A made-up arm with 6 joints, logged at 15 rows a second.
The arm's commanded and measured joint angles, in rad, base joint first. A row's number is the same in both.
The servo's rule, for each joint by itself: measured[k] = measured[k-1] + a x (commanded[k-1-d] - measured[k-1]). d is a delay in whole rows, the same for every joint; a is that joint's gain. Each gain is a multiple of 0.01, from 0.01 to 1. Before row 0 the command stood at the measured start. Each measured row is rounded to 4 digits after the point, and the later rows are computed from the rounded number. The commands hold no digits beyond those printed.
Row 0, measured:
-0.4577, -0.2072, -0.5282, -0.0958, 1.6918, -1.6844
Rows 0 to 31, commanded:
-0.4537, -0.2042, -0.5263, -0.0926, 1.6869, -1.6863
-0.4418, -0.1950, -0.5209, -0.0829, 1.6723, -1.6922
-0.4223, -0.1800, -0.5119, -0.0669, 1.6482, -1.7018
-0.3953, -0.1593, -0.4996, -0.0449, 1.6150, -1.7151
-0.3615, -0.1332, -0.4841, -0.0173, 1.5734, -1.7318
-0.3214, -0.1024, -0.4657, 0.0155, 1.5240, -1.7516
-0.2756, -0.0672, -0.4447, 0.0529, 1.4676, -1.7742
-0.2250, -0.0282, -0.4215, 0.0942, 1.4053, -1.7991
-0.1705, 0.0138, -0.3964, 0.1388, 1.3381, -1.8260
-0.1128, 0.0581, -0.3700, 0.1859, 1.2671, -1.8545
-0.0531, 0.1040, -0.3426, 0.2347, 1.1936, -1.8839
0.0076, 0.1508, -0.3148, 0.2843, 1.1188, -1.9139
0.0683, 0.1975, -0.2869, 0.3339, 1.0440, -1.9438
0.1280, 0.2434, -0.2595, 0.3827, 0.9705, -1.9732
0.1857, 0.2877, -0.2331, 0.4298, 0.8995, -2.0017
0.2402, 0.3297, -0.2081, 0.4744, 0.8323, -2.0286
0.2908, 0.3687, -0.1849, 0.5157, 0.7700, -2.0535
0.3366, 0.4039, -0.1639, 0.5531, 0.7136, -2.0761
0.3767, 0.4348, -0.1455, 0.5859, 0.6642, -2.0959
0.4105, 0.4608, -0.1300, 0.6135, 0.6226, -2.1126
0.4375, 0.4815, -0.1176, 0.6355, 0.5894, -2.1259
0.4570, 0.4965, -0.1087, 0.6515, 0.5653, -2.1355
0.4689, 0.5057, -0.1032, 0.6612, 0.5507, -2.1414
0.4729, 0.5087, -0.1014, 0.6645, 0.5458, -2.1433
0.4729, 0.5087, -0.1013, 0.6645, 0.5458, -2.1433
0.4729, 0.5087, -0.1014, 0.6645, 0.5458, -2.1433
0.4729, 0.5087, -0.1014, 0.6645, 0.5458, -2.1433
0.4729, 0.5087, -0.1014, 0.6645, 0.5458, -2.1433
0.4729, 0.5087, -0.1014, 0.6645, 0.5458, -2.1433
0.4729, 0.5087, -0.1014, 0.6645, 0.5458, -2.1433
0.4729, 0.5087, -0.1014, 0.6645, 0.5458, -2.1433
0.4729, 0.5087, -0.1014, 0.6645, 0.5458, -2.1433
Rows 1 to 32, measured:
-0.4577, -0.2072, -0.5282, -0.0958, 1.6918, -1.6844
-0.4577, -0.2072, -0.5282, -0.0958, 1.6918, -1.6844
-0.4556, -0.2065, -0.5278, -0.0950, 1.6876, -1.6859
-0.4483, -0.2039, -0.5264, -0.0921, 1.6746, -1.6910
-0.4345, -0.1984, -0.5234, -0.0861, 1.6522, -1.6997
-0.4137, -0.1894, -0.5184, -0.0762, 1.6206, -1.7122
-0.3860, -0.1765, -0.5112, -0.0621, 1.5805, -1.7281
-0.3518, -0.1595, -0.5016, -0.0435, 1.5325, -1.7471
-0.3114, -0.1383, -0.4897, -0.0204, 1.4773, -1.7691
-0.2656, -0.1130, -0.4754, 0.0071, 1.4161, -1.7934
-0.2152, -0.0838, -0.4588, 0.0387, 1.3498, -1.8198
-0.1609, -0.0512, -0.4402, 0.0740, 1.2795, -1.8479
-0.1038, -0.0155, -0.4197, 0.1126, 1.2065, -1.8771
-0.0448, 0.0227, -0.3977, 0.1538, 1.1320, -1.9069
0.0151, 0.0629, -0.3744, 0.1970, 1.0572, -1.9368
0.0749, 0.1044, -0.3503, 0.2416, 0.9835, -1.9663
0.1336, 0.1466, -0.3257, 0.2868, 0.9121, -1.9950
0.1901, 0.1887, -0.3010, 0.3318, 0.8443, -2.0222
0.2435, 0.2301, -0.2766, 0.3759, 0.7811, -2.0476
0.2928, 0.2701, -0.2529, 0.4184, 0.7237, -2.0707
0.3373, 0.3080, -0.2303, 0.4586, 0.6731, -2.0911
0.3761, 0.3431, -0.2092, 0.4958, 0.6302, -2.1085
0.4086, 0.3749, -0.1900, 0.5293, 0.5955, -2.1226
0.4343, 0.4029, -0.1729, 0.5586, 0.5698, -2.1330
0.4526, 0.4265, -0.1583, 0.5832, 0.5536, -2.1398
0.4634, 0.4454, -0.1464, 0.6027, 0.5470, -2.1426
0.4684, 0.4600, -0.1369, 0.6175, 0.5460, -2.1432
0.4708, 0.4712, -0.1294, 0.6288, 0.5458, -2.1433
0.4719, 0.4798, -0.1235, 0.6374, 0.5458, -2.1433
0.4724, 0.4864, -0.1189, 0.6439, 0.5458, -2.1433
0.4727, 0.4915, -0.1152, 0.6488, 0.5458, -2.1433
0.4728, 0.4955, -0.1123, 0.6526, 0.5458, -2.1433
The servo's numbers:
d 2
a 0.53 0.23 0.21 0.24 0.85 0.81

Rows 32 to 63, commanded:
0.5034, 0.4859, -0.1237, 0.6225, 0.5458, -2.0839
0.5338, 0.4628, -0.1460, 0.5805, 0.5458, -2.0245
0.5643, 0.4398, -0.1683, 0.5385, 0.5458, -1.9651
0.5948, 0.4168, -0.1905, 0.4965, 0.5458, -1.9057
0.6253, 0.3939, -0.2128, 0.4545, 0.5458, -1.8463
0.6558, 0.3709, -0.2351, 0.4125, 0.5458, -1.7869
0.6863, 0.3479, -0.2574, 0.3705, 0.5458, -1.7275
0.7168, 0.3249, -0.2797, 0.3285, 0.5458, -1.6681
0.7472, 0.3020, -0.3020, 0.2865, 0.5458, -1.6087
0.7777, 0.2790, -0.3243, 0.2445, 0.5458, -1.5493
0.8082, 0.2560, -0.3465, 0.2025, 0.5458, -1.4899
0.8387, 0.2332, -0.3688, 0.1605, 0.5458, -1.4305
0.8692, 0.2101, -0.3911, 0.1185, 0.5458, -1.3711
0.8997, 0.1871, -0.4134, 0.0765, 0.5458, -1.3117
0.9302, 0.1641, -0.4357, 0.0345, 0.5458, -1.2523
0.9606, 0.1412, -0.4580, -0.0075, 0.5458, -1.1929
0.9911, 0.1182, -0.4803, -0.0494, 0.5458, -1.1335
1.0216, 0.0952, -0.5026, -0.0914, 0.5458, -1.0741
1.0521, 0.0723, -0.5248, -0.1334, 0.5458, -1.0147
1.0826, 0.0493, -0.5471, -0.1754, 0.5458, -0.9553
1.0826, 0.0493, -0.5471, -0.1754, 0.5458, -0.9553
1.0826, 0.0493, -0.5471, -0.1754, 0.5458, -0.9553
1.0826, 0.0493, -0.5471, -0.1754, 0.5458, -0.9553
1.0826, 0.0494, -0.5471, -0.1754, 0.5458, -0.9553
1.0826, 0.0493, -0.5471, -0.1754, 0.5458, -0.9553
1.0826, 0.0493, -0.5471, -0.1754, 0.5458, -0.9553
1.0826, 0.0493, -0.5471, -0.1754, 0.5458, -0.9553
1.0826, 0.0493, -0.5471, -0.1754, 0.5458, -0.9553
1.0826, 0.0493, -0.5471, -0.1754, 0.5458, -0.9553
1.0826, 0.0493, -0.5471, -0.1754, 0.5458, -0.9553
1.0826, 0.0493, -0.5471, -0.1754, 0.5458, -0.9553
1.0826, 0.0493, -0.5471, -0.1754, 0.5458, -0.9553
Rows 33 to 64, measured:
0.4729, 0.4985, -0.1100, 0.6555, 0.5458, -2.1433
0.4729, 0.5008, -0.1082, 0.6577, 0.5458, -2.1433
0.4891, 0.4974, -0.1115, 0.6493, 0.5458, -2.0952
0.5128, 0.4894, -0.1187, 0.6328, 0.5458, -2.0379
0.5401, 0.4780, -0.1291, 0.6102, 0.5458, -1.9789
0.5691, 0.4639, -0.1420, 0.5829, 0.5458, -1.9196
0.5989, 0.4478, -0.1569, 0.5521, 0.5458, -1.8602
0.6291, 0.4301, -0.1733, 0.5186, 0.5458, -1.8008
0.6594, 0.4112, -0.1910, 0.4831, 0.5458, -1.7414
0.6898, 0.3914, -0.2096, 0.4460, 0.5458, -1.6820
0.7202, 0.3708, -0.2290, 0.4077, 0.5458, -1.6226
0.7507, 0.3497, -0.2490, 0.3685, 0.5458, -1.5632
0.7812, 0.3281, -0.2695, 0.3287, 0.5458, -1.5038
0.8117, 0.3063, -0.2904, 0.2883, 0.5458, -1.4444
0.8422, 0.2842, -0.3115, 0.2475, 0.5458, -1.3850
0.8727, 0.2619, -0.3329, 0.2065, 0.5458, -1.3256
0.9032, 0.2394, -0.3545, 0.1652, 0.5458, -1.2662
0.9336, 0.2168, -0.3762, 0.1238, 0.5458, -1.2068
0.9641, 0.1941, -0.3981, 0.0822, 0.5458, -1.1474
0.9946, 0.1714, -0.4200, 0.0405, 0.5458, -1.0880
1.0251, 0.1486, -0.4420, -0.0012, 0.5458, -1.0286
1.0556, 0.1258, -0.4641, -0.0430, 0.5458, -0.9692
1.0699, 0.1082, -0.4815, -0.0748, 0.5458, -0.9579
1.0766, 0.0947, -0.4953, -0.0989, 0.5458, -0.9558
1.0798, 0.0843, -0.5062, -0.1173, 0.5458, -0.9554
1.0813, 0.0763, -0.5148, -0.1312, 0.5458, -0.9553
1.0820, 0.0701, -0.5216, -0.1418, 0.5458, -0.9553
1.0823, 0.0653, -0.5270, -0.1499, 0.5458, -0.9553
1.0825, 0.0616, -0.5312, -0.1560, 0.5458, -0.9553
1.0826, 0.0588, -0.5345, -0.1607, 0.5458, -0.9553
1.0826, 0.0566, -0.5371, -0.1642, 0.5458, -0.9553
1.0826, 0.0549, -0.5392, -0.1669, 0.5458, -0.9553

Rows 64 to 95, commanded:
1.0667, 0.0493, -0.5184, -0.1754, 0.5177, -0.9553
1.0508, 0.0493, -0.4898, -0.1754, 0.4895, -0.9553
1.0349, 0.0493, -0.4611, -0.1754, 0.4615, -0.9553
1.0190, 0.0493, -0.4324, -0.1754, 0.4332, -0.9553
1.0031, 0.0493, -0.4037, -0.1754, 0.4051, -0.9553
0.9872, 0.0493, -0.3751, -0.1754, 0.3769, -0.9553
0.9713, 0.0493, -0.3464, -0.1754, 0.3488, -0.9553
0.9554, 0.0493, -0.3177, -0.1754, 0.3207, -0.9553
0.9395, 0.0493, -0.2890, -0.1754, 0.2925, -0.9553
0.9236, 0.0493, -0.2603, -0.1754, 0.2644, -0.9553
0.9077, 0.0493, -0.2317, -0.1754, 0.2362, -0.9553
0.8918, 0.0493, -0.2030, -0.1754, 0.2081, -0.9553
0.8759, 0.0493, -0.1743, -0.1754, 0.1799, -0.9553
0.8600, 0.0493, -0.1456, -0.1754, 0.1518, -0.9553
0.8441, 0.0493, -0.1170, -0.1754, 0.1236, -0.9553
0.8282, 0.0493, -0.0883, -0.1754, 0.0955, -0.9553
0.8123, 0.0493, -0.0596, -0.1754, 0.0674, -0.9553
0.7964, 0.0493, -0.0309, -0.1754, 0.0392, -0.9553
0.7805, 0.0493, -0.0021, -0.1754, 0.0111, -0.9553
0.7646, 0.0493, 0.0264, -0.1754, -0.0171, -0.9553
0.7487, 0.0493, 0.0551, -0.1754, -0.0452, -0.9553
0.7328, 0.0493, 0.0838, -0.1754, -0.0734, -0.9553
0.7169, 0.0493, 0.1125, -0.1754, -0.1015, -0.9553
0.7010, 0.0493, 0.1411, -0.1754, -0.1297, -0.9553
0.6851, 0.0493, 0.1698, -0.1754, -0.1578, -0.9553
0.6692, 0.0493, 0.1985, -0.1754, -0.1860, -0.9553
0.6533, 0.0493, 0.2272, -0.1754, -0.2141, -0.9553
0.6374, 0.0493, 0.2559, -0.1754, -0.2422, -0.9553
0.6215, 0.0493, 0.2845, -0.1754, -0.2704, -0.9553
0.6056, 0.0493, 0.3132, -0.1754, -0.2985, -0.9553
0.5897, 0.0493, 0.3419, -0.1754, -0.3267, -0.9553
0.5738, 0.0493, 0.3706, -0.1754, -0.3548, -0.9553
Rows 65 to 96, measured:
1.0826, 0.0536, -0.5409, -0.1689, 0.5458, -0.9553
1.0826, 0.0526, -0.5422, -0.1705, 0.5458, -0.9553
1.0742, 0.0518, -0.5372, -0.1717, 0.5219, -0.9553
1.0618, 0.0512, -0.5272, -0.1726, 0.4944, -0.9553
1.0475, 0.0508, -0.5133, -0.1733, 0.4664, -0.9553
1.0324, 0.0505, -0.4963, -0.1738, 0.4382, -0.9553
1.0169, 0.0502, -0.4769, -0.1742, 0.4101, -0.9553
1.0012, 0.0500, -0.4555, -0.1745, 0.3819, -0.9553
0.9854, 0.0498, -0.4326, -0.1747, 0.3538, -0.9553
0.9695, 0.0497, -0.4085, -0.1749, 0.3257, -0.9553
0.9536, 0.0496, -0.3834, -0.1750, 0.2975, -0.9553
0.9377, 0.0495, -0.3575, -0.1751, 0.2694, -0.9553
0.9218, 0.0495, -0.3311, -0.1752, 0.2412, -0.9553
0.9059, 0.0495, -0.3042, -0.1752, 0.2131, -0.9553
0.8900, 0.0495, -0.2769, -0.1752, 0.1849, -0.9553
0.8741, 0.0495, -0.2493, -0.1752, 0.1568, -0.9553
0.8582, 0.0495, -0.2215, -0.1752, 0.1286, -0.9553
0.8423, 0.0495, -0.1935, -0.1752, 0.1005, -0.9553
0.8264, 0.0495, -0.1654, -0.1752, 0.0724, -0.9553
0.8105, 0.0495, -0.1372, -0.1752, 0.0442, -0.9553
0.7946, 0.0495, -0.1088, -0.1752, 0.0161, -0.9553
0.7787, 0.0495, -0.0804, -0.1752, -0.0121, -0.9553
0.7628, 0.0495, -0.0519, -0.1752, -0.0402, -0.9553
0.7469, 0.0495, -0.0234, -0.1752, -0.0684, -0.9553
0.7310, 0.0495, 0.0051, -0.1752, -0.0965, -0.9553
0.7151, 0.0495, 0.0337, -0.1752, -0.1247, -0.9553
0.6992, 0.0495, 0.0623, -0.1752, -0.1528, -0.9553
0.6833, 0.0495, 0.0909, -0.1752, -0.1810, -0.9553
0.6674, 0.0495, 0.1195, -0.1752, -0.2091, -0.9553
0.6515, 0.0495, 0.1481, -0.1752, -0.2372, -0.9553
0.6356, 0.0495, 0.1767, -0.1752, -0.2654, -0.9553
0.6197, 0.0495, 0.2054, -0.1752, -0.2935, -0.9553

